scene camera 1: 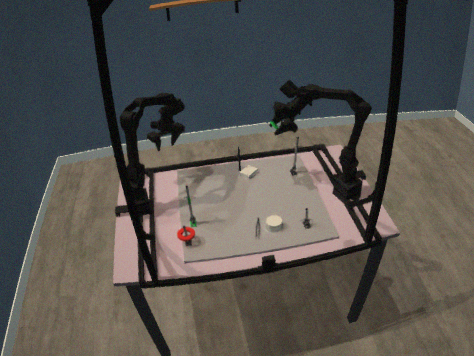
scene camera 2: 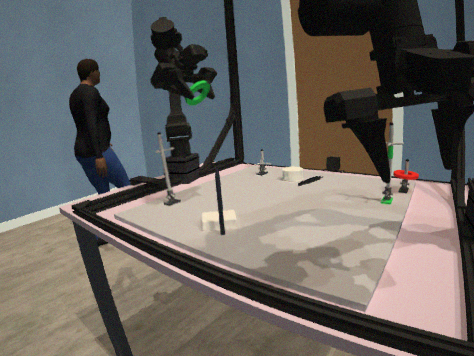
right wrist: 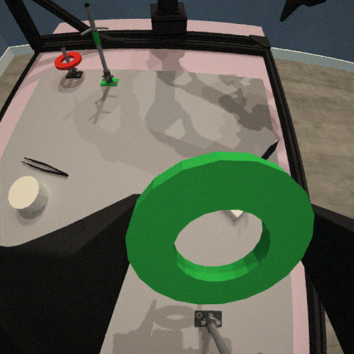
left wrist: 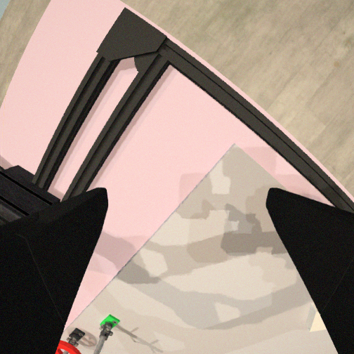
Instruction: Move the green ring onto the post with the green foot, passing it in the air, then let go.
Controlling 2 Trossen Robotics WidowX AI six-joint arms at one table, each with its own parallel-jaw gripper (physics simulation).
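Pixels of known places: left gripper, fingertip midpoint: (scene camera 1: 165, 147) (scene camera 2: 418, 175); right gripper, fingertip midpoint: (scene camera 1: 272, 130) (scene camera 2: 203, 98); left arm's base at its link origin: (scene camera 1: 137, 196); right arm's base at its link origin: (scene camera 1: 348, 179) (scene camera 2: 180, 156).
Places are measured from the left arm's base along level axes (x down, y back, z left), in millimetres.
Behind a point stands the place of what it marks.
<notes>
The green ring (scene camera 1: 273, 125) @[x -228, y -623, z -42 mm] (scene camera 2: 193, 101) @[x -187, y -657, z -21 mm] (right wrist: 160, 210) is tilted high in the air, between the fingertips of my right gripper (scene camera 1: 275, 123) @[x -192, y -626, z -22 mm] (scene camera 2: 201, 95) @[x -192, y -626, z -22 mm] (right wrist: 213, 204), which is shut on it. My left gripper (scene camera 1: 166, 146) @[x -85, y -185, z 208 mm] (scene camera 2: 417, 174) @[x -85, y -185, z 208 mm] (left wrist: 189, 196) is open and empty, high above the table. The post with the green foot (scene camera 1: 189, 205) @[x -24, y -207, z -172 mm] (scene camera 2: 391, 135) @[x -88, y -209, z -162 mm] (left wrist: 101, 341) (right wrist: 101, 57) stands upright at the left in scene camera 1, with no ring on it. It is well away from the green ring.
A red ring (scene camera 1: 179, 235) @[x 26, y -133, z -275 mm] (scene camera 2: 415, 176) @[x 28, y -136, z -247 mm] (right wrist: 59, 62) sits on a short post beside the green-footed one. A tall grey post (scene camera 1: 295, 155) @[x -22, y -753, z -1 mm] (scene camera 2: 165, 165) @[x -29, y -751, z 3 mm], a short post (scene camera 1: 307, 218) @[x 35, y -638, z -362 mm], a white cylinder (scene camera 1: 274, 223) @[x 42, y -506, z -328 mm], a white block (scene camera 1: 249, 171) @[x 57, y -545, z 65 mm], an upright black rod (scene camera 1: 239, 159) @[x 9, y -514, z 110 mm] and tweezers (scene camera 1: 258, 227) @[x 72, y -455, z -296 mm] are around.
</notes>
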